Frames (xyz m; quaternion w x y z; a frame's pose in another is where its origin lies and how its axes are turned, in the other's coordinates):
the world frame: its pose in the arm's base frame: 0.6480 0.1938 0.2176 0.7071 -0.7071 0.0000 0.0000
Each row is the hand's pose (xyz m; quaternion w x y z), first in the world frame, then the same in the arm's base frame.
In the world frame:
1: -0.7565 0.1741 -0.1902 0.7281 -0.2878 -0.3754 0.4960
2: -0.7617 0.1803 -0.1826 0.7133 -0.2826 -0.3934 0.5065
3: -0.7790 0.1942 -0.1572 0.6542 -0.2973 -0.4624 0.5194
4: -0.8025 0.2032 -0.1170 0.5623 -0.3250 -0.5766 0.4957
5: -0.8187 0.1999 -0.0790 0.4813 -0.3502 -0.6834 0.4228
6: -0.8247 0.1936 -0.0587 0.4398 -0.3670 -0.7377 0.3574
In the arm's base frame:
1: -0.1085 0.0036 0.0435 0.3114 -0.7184 0.0853 0.6162
2: -0.1137 0.0112 0.0373 0.3046 -0.7042 0.0800 0.6363
3: -0.1310 0.0366 0.0234 0.2524 -0.6728 0.0403 0.6943
4: -0.1545 0.0768 0.0144 0.1678 -0.6274 -0.0572 0.7582
5: -0.1707 0.1148 0.0177 0.0927 -0.5879 -0.1843 0.7822
6: -0.1767 0.1351 0.0240 0.0515 -0.5705 -0.2689 0.7743

